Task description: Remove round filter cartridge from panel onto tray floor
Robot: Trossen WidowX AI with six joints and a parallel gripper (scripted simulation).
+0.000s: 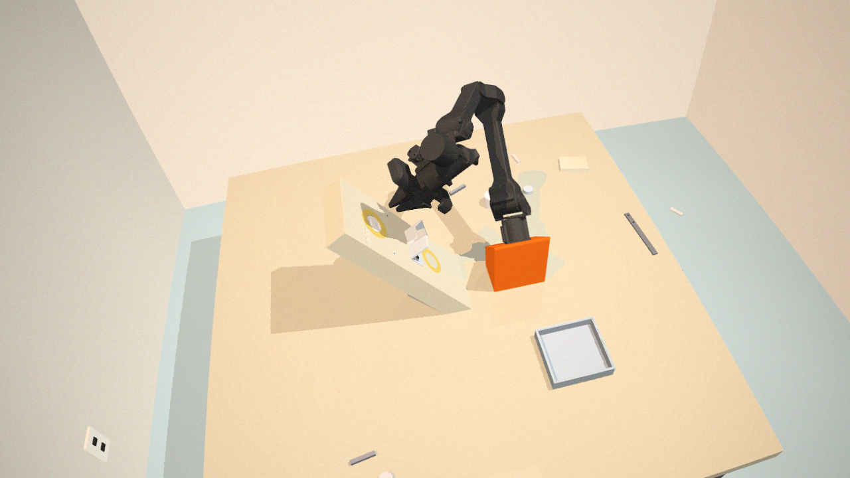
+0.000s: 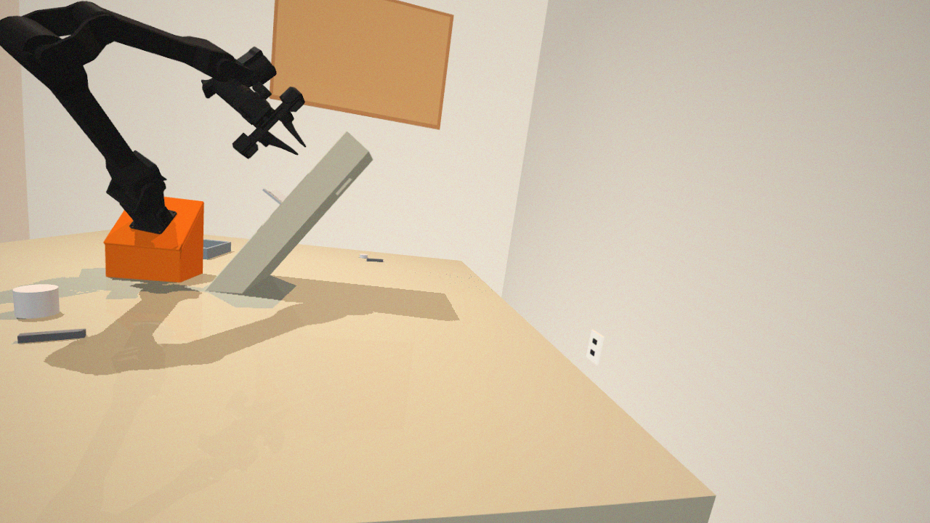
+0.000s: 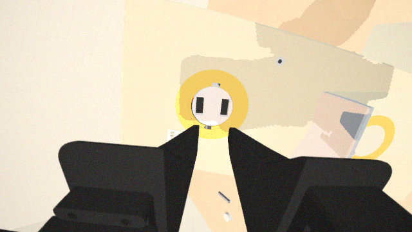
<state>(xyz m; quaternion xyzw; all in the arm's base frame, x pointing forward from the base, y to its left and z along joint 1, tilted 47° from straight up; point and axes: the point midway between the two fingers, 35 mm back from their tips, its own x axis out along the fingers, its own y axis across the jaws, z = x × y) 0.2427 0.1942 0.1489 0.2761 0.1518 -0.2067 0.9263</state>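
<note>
Right now the white round filter cartridge is 60 mm ahead of my gripper tip, 40 mm below it and 10 mm to the left of it. From my gripper tip the other things lie so: flat block 560 mm behind, 430 mm to the right, 320 mm below; grey tray 380 mm behind, 310 mm below, 250 mm to the left.
</note>
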